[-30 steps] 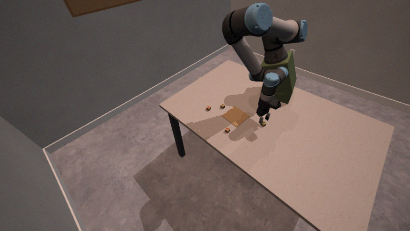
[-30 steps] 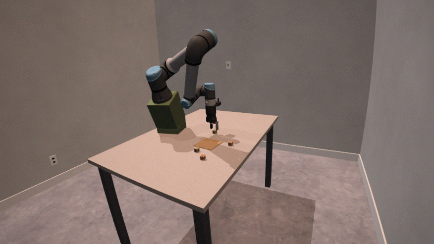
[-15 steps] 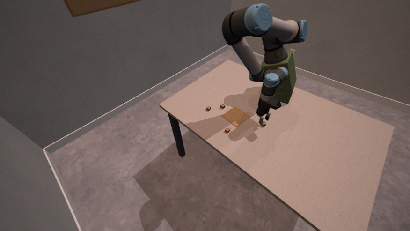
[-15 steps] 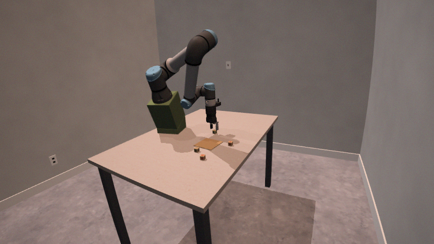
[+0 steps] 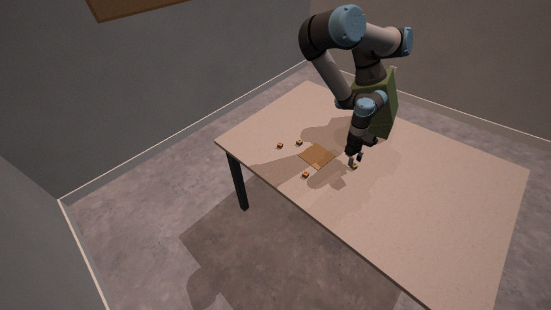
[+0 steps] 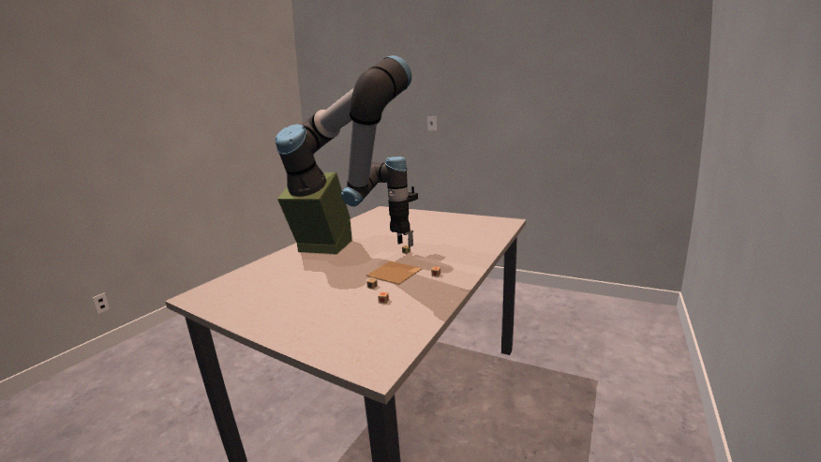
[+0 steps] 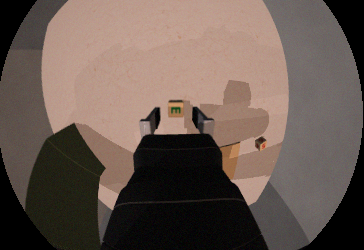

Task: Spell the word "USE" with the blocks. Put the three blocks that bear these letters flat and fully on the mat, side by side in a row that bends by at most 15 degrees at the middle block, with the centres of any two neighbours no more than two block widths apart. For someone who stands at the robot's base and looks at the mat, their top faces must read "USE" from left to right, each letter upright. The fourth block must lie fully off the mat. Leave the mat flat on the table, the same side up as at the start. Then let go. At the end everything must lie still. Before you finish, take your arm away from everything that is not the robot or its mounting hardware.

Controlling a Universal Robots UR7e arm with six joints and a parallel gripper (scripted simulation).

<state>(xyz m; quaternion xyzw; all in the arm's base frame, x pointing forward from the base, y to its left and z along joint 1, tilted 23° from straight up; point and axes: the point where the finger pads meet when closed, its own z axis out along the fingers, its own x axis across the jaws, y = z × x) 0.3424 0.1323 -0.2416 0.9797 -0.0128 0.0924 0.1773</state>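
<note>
The mat is 8 cm ahead of my hand, 17 cm to the right of it and 5 cm below it.
</note>
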